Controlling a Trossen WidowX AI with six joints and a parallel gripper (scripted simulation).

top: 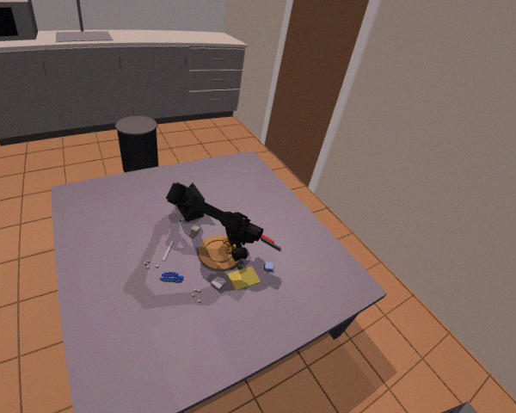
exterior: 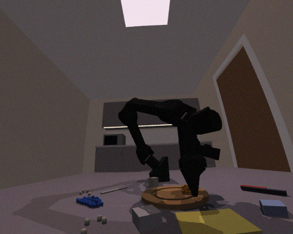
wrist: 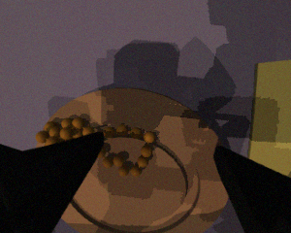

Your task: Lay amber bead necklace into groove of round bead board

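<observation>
Now: the round wooden bead board 4 cm behind my gripper tip, 5 cm to the right of it and 1 cm below it. From my gripper tip the other things lie so: blue block (13 cm ahead, 10 cm to the left, 1 cm below); grey block (10 cm ahead, 14 cm to the right, 1 cm below); yellow pad (13 cm ahead, 3 cm to the right, 2 cm below).
</observation>
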